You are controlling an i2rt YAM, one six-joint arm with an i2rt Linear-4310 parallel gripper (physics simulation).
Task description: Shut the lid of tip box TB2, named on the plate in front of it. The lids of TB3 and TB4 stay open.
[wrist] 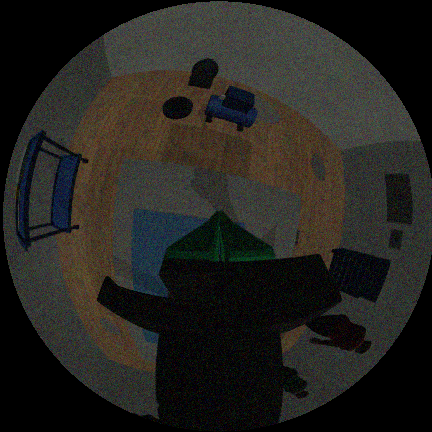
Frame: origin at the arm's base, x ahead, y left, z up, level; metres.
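Seen in the pictures: gripper, fingertip midpoint: [218, 216].
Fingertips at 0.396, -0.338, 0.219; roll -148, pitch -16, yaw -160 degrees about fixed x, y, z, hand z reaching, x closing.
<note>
A point is followed by its place in that frame, as x, y, z.
My gripper [218, 216] {0.396, -0.338, 0.219} shows in the middle of the wrist view. Its green fingers are together and hold nothing that I can see. The fingers lie across the view of a blue mat [150, 235] {0.496, -0.198, -0.193} on a grey surface [142, 182] {0.594, -0.373, -0.196}; I cannot tell their height over it. Tip boxes TB2, TB3 and TB4, their lids and their name plates do not show in the wrist view. The black gripper body covers the lower middle. The picture is dark and grainy.
A blue rack-like frame [62, 192] stands at the left. A blue machine [231, 112] and a black round thing [177, 107] stand at the top on the wooden floor [130, 105]. A dark slatted thing [361, 272] and a person in red [350, 332] show at the right.
</note>
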